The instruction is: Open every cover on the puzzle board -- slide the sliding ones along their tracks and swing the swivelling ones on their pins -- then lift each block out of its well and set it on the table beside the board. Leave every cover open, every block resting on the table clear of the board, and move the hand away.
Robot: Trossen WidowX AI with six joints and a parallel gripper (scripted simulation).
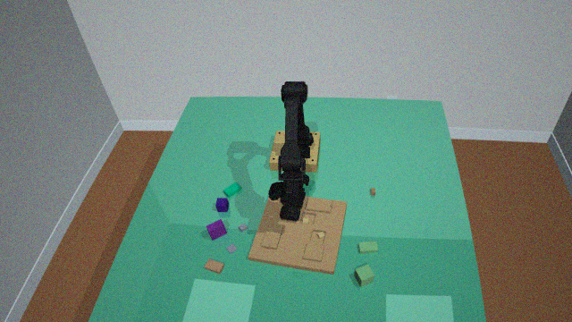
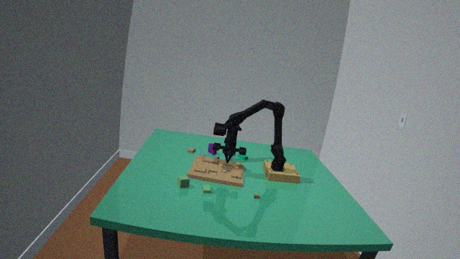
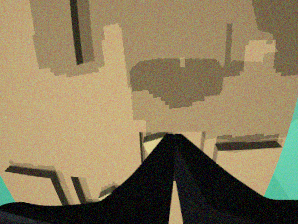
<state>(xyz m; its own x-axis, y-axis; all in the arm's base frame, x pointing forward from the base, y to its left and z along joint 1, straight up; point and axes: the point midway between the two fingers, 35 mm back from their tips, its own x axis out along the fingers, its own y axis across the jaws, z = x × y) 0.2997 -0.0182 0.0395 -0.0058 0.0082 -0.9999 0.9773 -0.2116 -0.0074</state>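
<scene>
Now: gripper tip 50 mm short of the tan puzzle board and 40 mm above it. Round my gripper tip: teal block: 260 mm to the right, 150 mm behind, 50 mm below; then orange block: 280 mm to the right, 190 mm ahead, 50 mm below; then purple cube: 290 mm to the right, 70 mm behind, 40 mm below.
</scene>
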